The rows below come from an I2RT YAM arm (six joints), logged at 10 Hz.
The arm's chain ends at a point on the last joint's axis. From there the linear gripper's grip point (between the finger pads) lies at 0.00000 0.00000 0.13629 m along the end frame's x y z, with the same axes.
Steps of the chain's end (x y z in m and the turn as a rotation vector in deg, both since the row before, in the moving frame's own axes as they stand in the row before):
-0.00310, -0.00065, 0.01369, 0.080, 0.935, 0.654
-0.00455, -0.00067, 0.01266, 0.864, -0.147, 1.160
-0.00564, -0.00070, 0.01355, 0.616, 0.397, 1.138
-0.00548, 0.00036, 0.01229, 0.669, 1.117, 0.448
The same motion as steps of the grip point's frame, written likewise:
-0.00087, -0.00083, 0.01367, 0.080, 0.935, 0.654
-0.00488, -0.00273, 0.01264, 0.864, -0.147, 1.160
-0.00468, -0.00216, 0.01354, 0.616, 0.397, 1.138
-0.00282, -0.00122, 0.01225, 0.669, 1.117, 0.448

